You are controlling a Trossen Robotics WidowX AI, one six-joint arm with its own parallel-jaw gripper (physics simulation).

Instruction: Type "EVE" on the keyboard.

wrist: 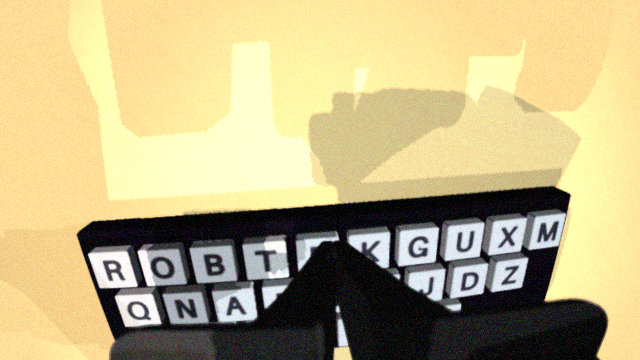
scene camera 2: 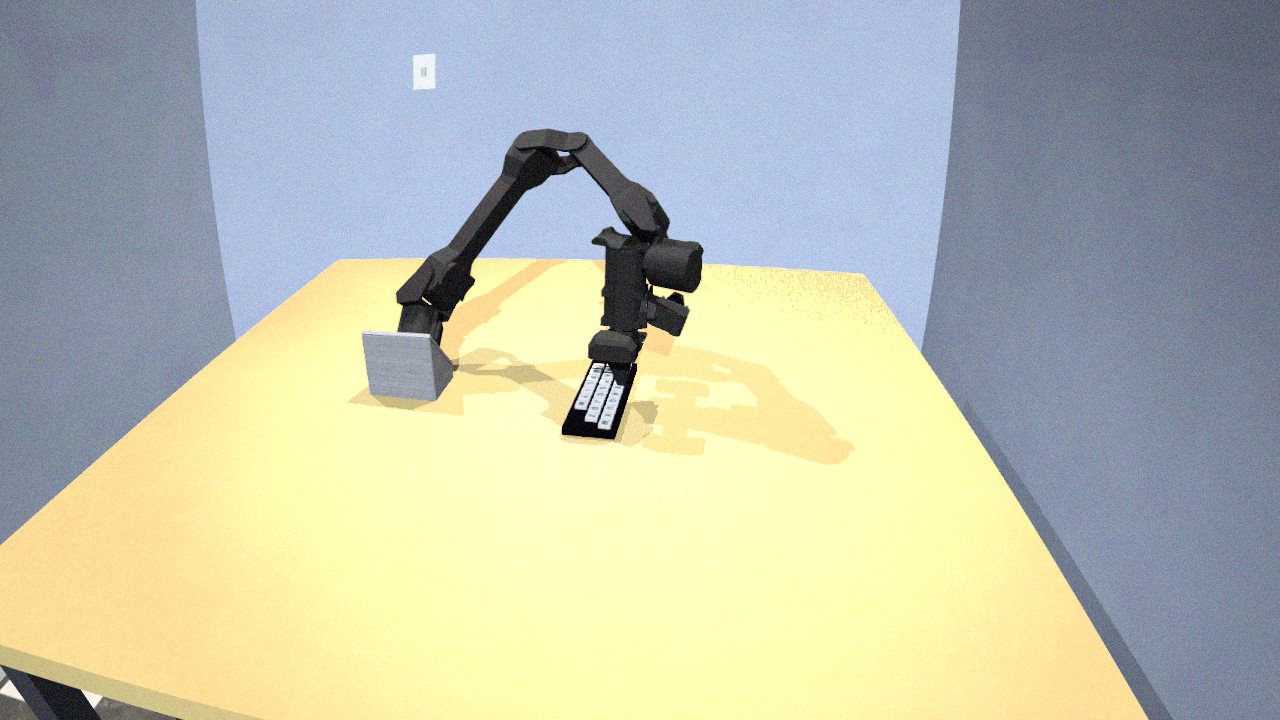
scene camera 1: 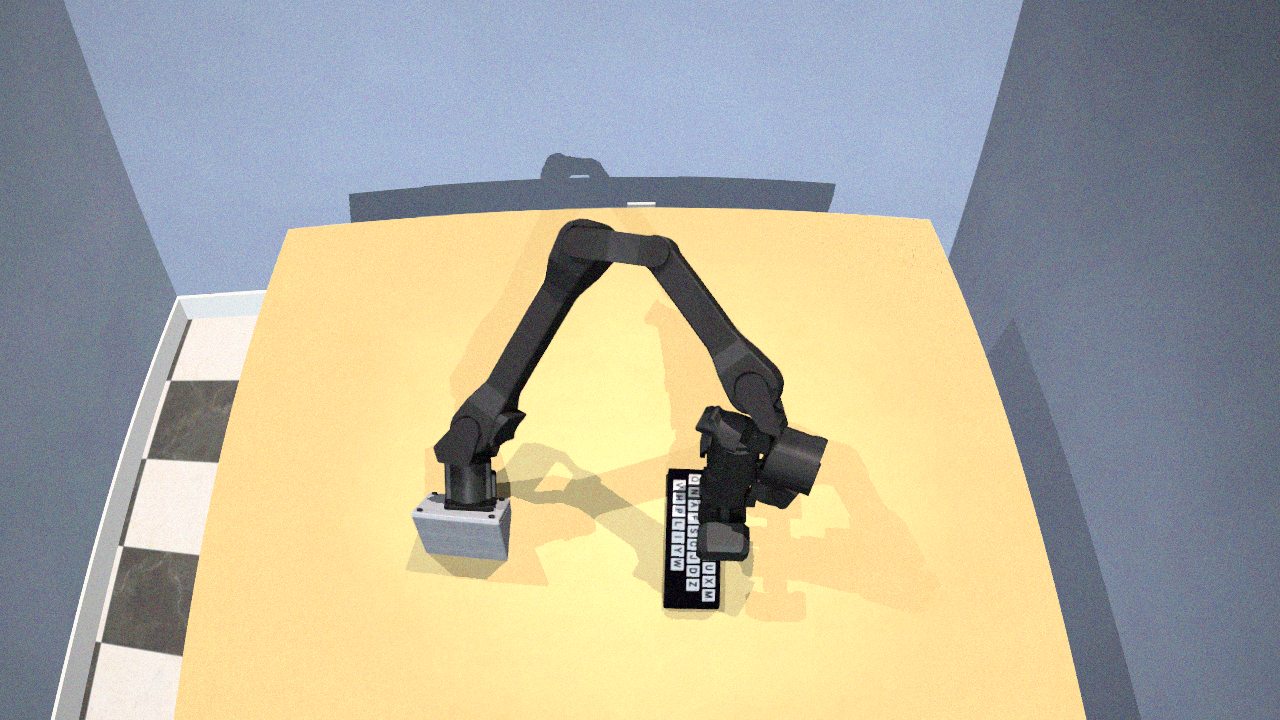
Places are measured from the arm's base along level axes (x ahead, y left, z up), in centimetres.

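Where they show: gripper, fingertip midpoint: point(wrist: 332, 251) point(scene camera 2: 621, 384) point(scene camera 1: 715, 528); arm's base, origin of the base link: point(scene camera 2: 414, 348) point(scene camera 1: 468, 504).
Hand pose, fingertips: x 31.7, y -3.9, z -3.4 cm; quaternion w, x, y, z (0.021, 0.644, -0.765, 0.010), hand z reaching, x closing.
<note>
Things, the pixels of their top centre, and the offset from my fingertips. Level surfaces: height alone.
- black keyboard, middle of its top: point(wrist: 344, 296) point(scene camera 1: 694, 534) point(scene camera 2: 602, 389) dz -0.8, dx -2.8, dy -0.1 cm
- E key, middle of its top: point(wrist: 318, 257) dz -0.8, dx -0.6, dy +0.6 cm
- V key, middle of its top: point(scene camera 1: 679, 484) dz -0.8, dx -3.7, dy +7.8 cm
- T key, middle of its top: point(wrist: 266, 261) dz -0.8, dx -0.3, dy +2.6 cm
- K key, middle of its top: point(wrist: 369, 252) point(scene camera 2: 615, 394) dz -0.8, dx -0.9, dy -1.4 cm
- table, its level: dz -2.6 cm
The black keyboard point(scene camera 1: 677, 591) point(scene camera 2: 577, 427) point(wrist: 210, 227) lies on the table with white letter keys in three rows. My gripper point(scene camera 2: 619, 382) point(wrist: 332, 251) is shut and empty, pointing down. In the wrist view its tips overlap the right part of the E key point(wrist: 305, 256), between T and K, and partly cover its letter. The tips are at or very close to the key's top; I cannot tell if it is pressed down. The V key point(scene camera 1: 679, 485) is at the far end of its row in the first scene view; the fingers' housing hides its place in the wrist view.
The T key point(wrist: 265, 258) and K key point(wrist: 371, 248) flank E. The grey base block point(scene camera 1: 462, 532) point(scene camera 2: 401, 366) of the arm stands on the table point(scene camera 1: 554, 653) point(scene camera 2: 572, 555), to the left of the keyboard in the scene views. Arm shadows fall across the table.
</note>
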